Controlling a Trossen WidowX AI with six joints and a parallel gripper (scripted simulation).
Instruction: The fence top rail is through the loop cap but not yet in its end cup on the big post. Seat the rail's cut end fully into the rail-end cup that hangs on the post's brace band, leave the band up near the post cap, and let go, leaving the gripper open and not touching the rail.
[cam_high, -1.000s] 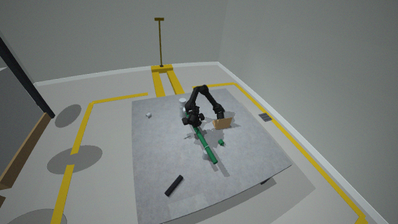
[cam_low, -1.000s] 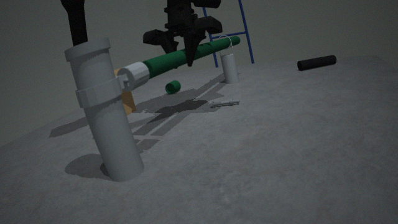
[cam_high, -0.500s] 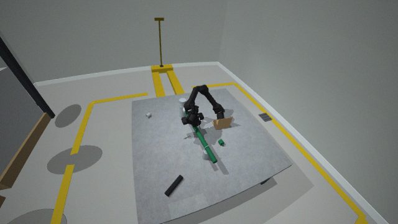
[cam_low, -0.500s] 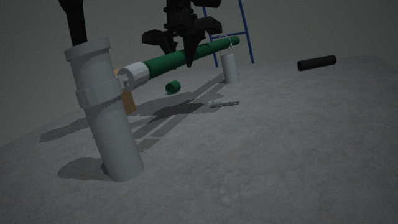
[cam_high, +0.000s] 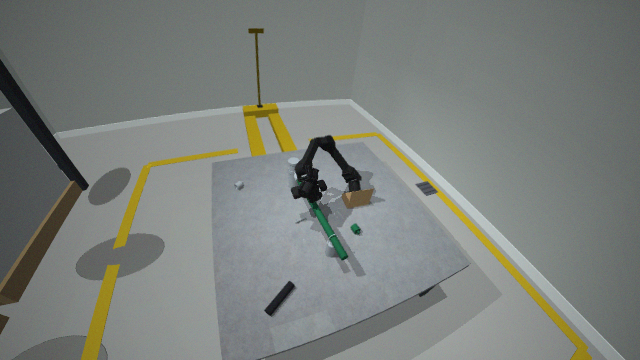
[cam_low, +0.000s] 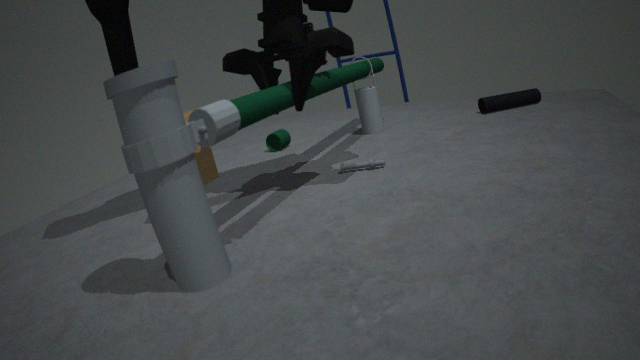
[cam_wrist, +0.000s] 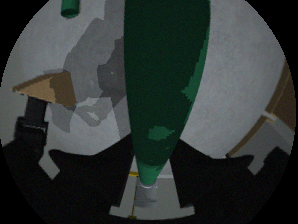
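The grey bolt lies 10 cm below my gripper tip, 6 cm to the left of it and 6 cm ahead of it. Also, from my gripper tip: green pipe stub 25 cm to the left, 19 cm behind, 9 cm below; then black cylinder 44 cm to the left, 31 cm ahead, 9 cm below.
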